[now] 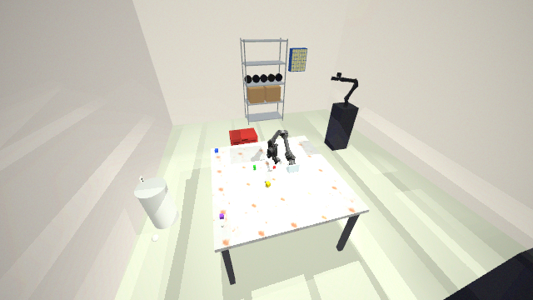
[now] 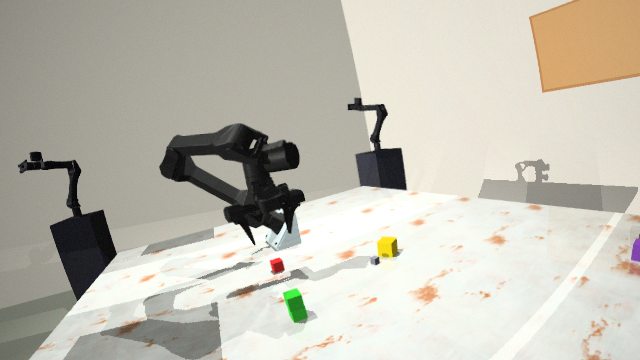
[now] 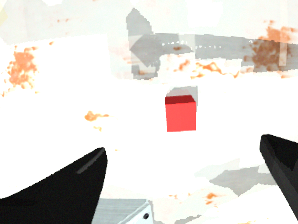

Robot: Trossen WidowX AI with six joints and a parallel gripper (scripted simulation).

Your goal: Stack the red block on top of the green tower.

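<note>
My gripper tip is now 7 cm above the small red block. Round my gripper tip: tiny grey cube (14 cm ahead, 18 cm to the left, 8 cm below); yellow block (13 cm ahead, 23 cm to the left, 7 cm below); purple block (59 cm ahead, 49 cm to the left, 7 cm below).
</note>
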